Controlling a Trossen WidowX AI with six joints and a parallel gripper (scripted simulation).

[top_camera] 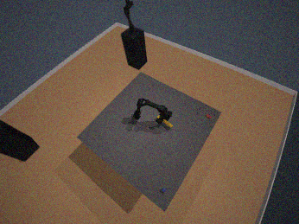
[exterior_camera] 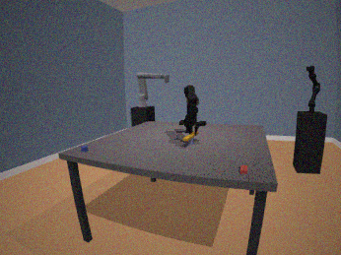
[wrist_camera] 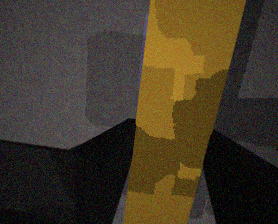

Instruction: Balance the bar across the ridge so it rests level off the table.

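My gripper tip is now 30 mm short of the yellow bar. Also, from my gripper tip: blue block 620 mm to the right, 430 mm ahead, 40 mm below; red block 430 mm ahead, 380 mm to the left, 50 mm below.
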